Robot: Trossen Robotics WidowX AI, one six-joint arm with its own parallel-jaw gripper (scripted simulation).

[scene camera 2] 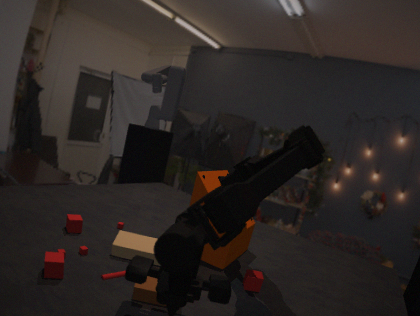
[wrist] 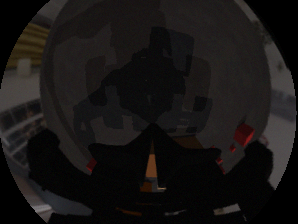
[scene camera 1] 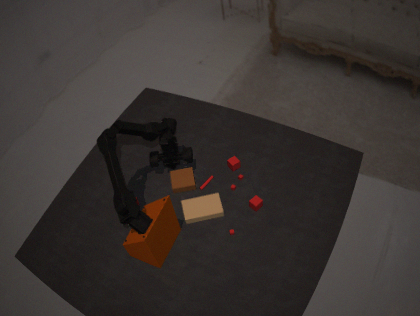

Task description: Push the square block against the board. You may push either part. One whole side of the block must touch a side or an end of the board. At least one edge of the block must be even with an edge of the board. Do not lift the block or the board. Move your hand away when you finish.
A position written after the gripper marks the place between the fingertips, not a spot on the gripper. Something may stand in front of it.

The gripper (wrist: 153, 125) is shut and holds nothing. Also in view: a board (scene camera 2: 126, 245).
The board is seen too in scene camera 1 (scene camera 1: 196, 209).
